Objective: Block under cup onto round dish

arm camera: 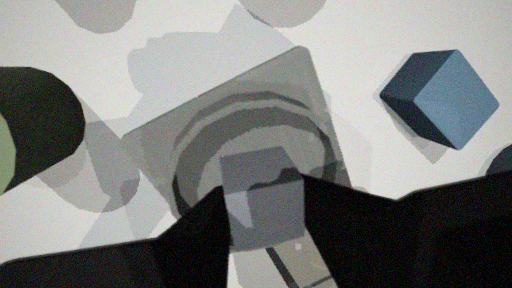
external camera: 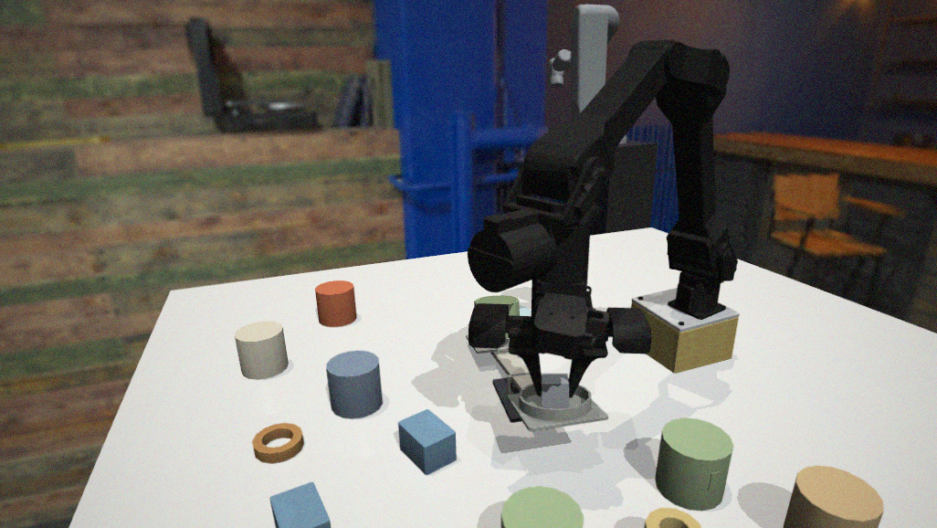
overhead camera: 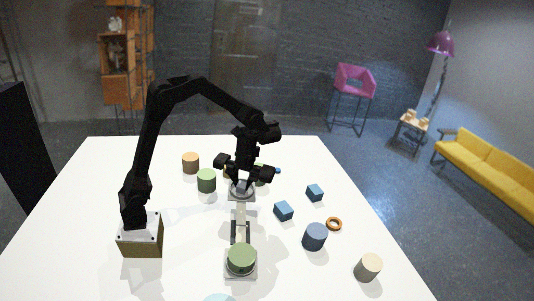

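Right now my gripper tip is 18 cm past the pale blue round dish, 35 cm to the left of it and 8 cm above it. Round my gripper tip: blue-grey cylinder 15 cm ahead, 21 cm to the right, 5 cm below; blue disc 22 cm ahead, 16 cm to the left, 8 cm below; tan cylinder 15 cm behind, 26 cm to the left, 5 cm below.
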